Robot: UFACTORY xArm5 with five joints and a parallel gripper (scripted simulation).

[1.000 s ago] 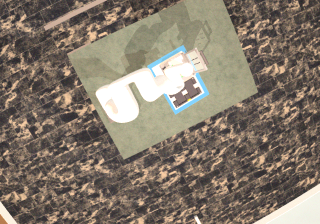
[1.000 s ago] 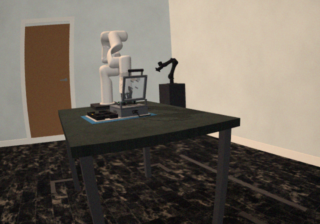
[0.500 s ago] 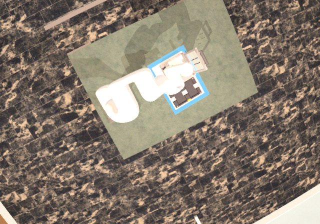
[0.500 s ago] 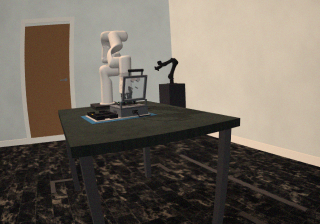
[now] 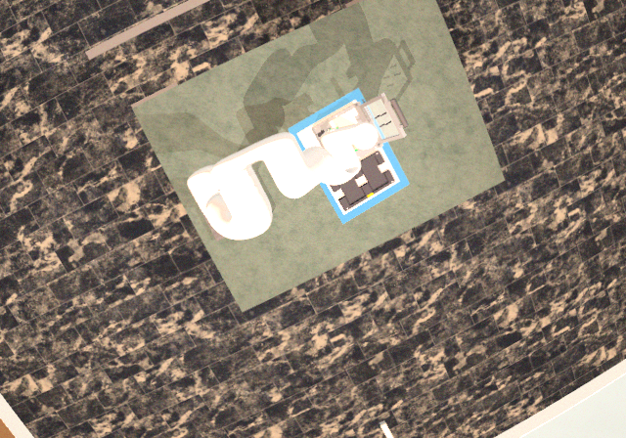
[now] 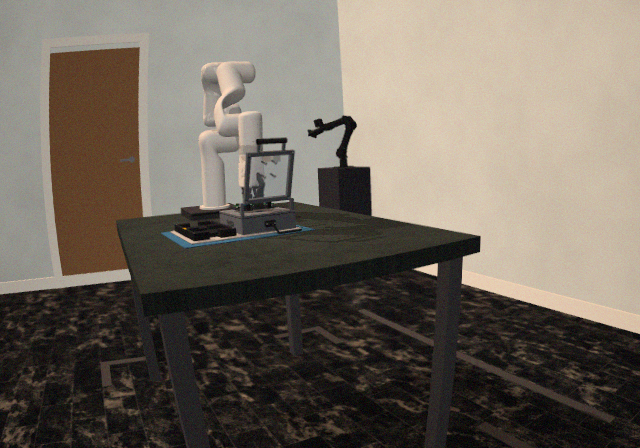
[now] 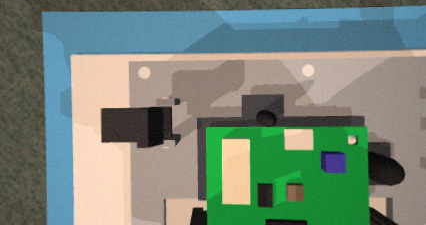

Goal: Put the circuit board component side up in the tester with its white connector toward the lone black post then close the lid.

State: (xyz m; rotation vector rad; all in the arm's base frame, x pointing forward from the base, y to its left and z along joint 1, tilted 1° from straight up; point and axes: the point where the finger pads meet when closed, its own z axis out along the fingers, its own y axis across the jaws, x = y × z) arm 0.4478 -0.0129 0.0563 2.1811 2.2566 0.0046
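Right now the green circuit board is right at my hand. From my hand the other things lie so: clear lid 120 mm ahead, 100 mm above; dark nest 10 mm ahead, 10 mm to the left, 10 mm below; black block 60 mm behind, 60 mm to the left, 10 mm above.
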